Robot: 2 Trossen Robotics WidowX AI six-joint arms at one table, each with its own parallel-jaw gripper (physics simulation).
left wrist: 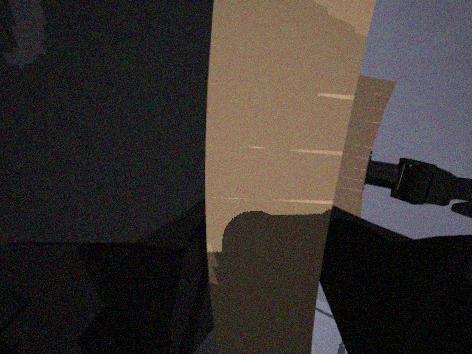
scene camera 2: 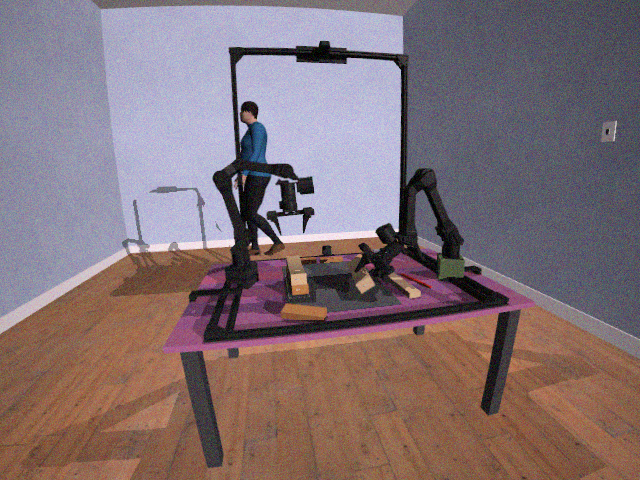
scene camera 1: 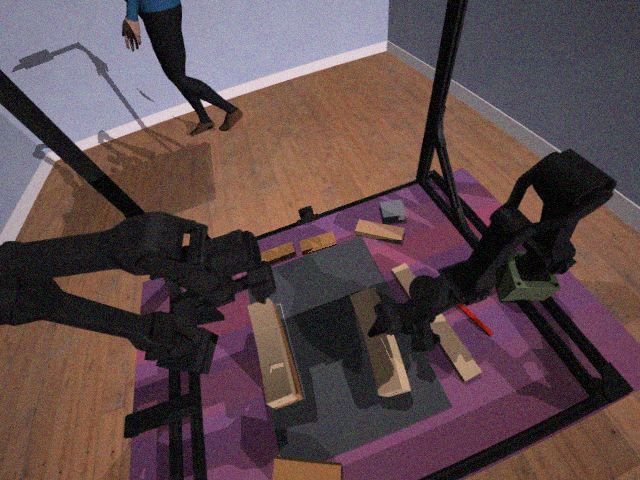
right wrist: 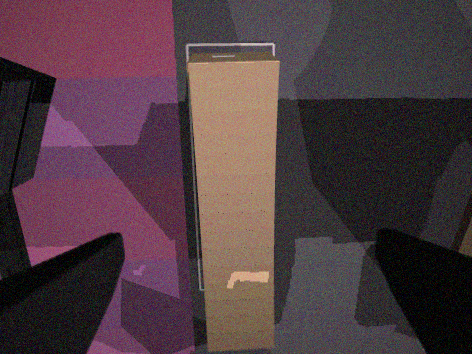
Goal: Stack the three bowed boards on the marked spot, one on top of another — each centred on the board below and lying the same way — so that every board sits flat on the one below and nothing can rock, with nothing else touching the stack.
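A stack of long boards lies on the white-outlined spot; its top board is pale, with an orange-brown layer below. How many boards it holds I cannot tell. My left gripper is shut on a pale bowed board, which it holds tilted to the right of the stack, over the grey mat. My open right gripper hangs high above the stack, one finger on each side in its wrist view. A long pale piece lies further right, partly hidden by the left arm.
An orange block lies at the front edge. Two orange blocks, a pale block and a grey block lie at the back. A red stick and a green block are right.
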